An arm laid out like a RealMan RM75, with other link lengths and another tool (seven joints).
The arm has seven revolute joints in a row. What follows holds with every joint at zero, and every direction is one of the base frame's.
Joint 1 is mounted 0.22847 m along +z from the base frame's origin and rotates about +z.
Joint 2 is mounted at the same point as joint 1 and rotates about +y.
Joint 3 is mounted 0.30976 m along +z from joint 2 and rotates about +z.
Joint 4 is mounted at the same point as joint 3 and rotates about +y.
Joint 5 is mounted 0.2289 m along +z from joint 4 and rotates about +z.
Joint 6 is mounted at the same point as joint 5 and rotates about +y.
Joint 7 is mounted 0.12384 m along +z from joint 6 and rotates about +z.
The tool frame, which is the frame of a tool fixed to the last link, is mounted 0.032 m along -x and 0.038 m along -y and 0.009 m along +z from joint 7; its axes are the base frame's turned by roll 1.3, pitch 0 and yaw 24.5 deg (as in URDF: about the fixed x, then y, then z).
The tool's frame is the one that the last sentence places.
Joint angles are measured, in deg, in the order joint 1, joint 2, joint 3, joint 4, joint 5, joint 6, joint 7. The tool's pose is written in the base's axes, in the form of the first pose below.
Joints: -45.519, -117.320, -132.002, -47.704, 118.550, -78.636, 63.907
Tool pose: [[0.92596, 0.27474, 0.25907, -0.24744], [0.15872, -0.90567, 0.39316, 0.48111], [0.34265, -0.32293, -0.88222, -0.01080], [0, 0, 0, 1]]
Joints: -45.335, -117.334, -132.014, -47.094, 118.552, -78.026, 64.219
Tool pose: [[0.92478, 0.28266, 0.25474, -0.25109], [0.16584, -0.90195, 0.39873, 0.48059], [0.34246, -0.32649, -0.88098, -0.01245], [0, 0, 0, 1]]
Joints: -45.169, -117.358, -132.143, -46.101, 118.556, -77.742, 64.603
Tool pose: [[0.92207, 0.29340, 0.25238, -0.25557], [0.17778, -0.90036, 0.39717, 0.47879], [0.34376, -0.32135, -0.88236, -0.01569], [0, 0, 0, 1]]
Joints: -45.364, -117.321, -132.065, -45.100, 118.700, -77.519, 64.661
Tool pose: [[0.92084, 0.30050, 0.24848, -0.25730], [0.18858, -0.90098, 0.39073, 0.47813], [0.34129, -0.31295, -0.88633, -0.01908], [0, 0, 0, 1]]
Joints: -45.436, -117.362, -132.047, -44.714, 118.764, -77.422, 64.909
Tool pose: [[0.92126, 0.30001, 0.24753, -0.25783], [0.18950, -0.90199, 0.38794, 0.47787], [0.33965, -0.31049, -0.88783, -0.02077], [0, 0, 0, 1]]
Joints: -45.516, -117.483, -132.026, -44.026, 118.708, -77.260, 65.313
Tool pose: [[0.92047, 0.30139, 0.24878, -0.25866], [0.19228, -0.90348, 0.38308, 0.47705], [0.34023, -0.30478, -0.88958, -0.02422], [0, 0, 0, 1]]
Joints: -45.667, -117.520, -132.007, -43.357, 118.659, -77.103, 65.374
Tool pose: [[0.91859, 0.30658, 0.24941, -0.25914], [0.19878, -0.90384, 0.37888, 0.47655], [0.34159, -0.29846, -0.89120, -0.02695], [0, 0, 0, 1]]
